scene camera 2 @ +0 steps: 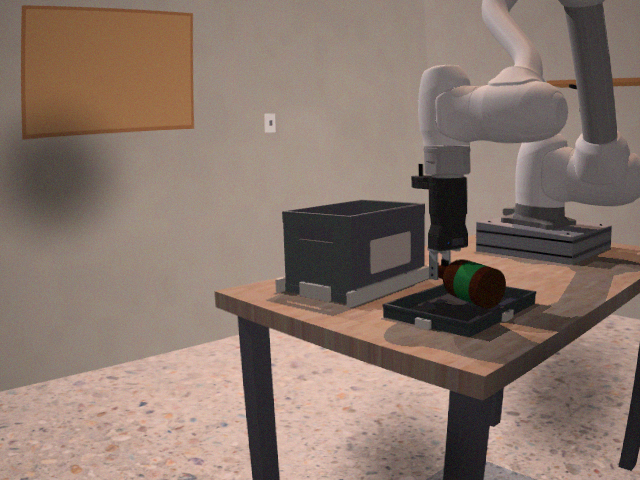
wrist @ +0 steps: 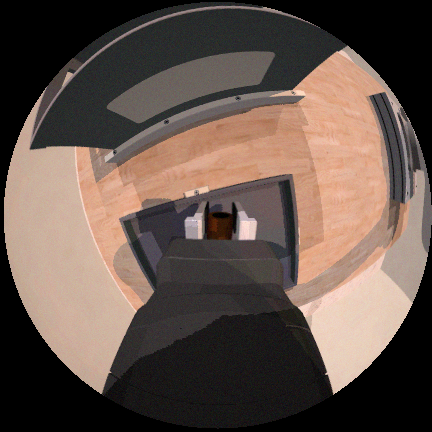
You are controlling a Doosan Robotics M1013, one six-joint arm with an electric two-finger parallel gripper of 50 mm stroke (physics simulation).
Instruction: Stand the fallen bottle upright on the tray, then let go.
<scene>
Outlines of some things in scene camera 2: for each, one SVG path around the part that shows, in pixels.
My gripper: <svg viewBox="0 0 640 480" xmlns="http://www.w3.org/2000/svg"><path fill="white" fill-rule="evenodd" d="M467 190L429 190L429 214L431 221L427 250L429 250L429 279L439 280L438 253L442 254L441 265L448 266L451 263L451 250L461 251L461 248L468 246L468 231L465 224Z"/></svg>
A brown bottle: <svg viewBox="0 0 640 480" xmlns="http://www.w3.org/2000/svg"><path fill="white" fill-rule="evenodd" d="M439 265L439 278L443 279L446 291L456 298L485 309L491 309L504 296L506 280L504 274L498 269L465 259L455 260L448 266Z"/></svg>
</scene>
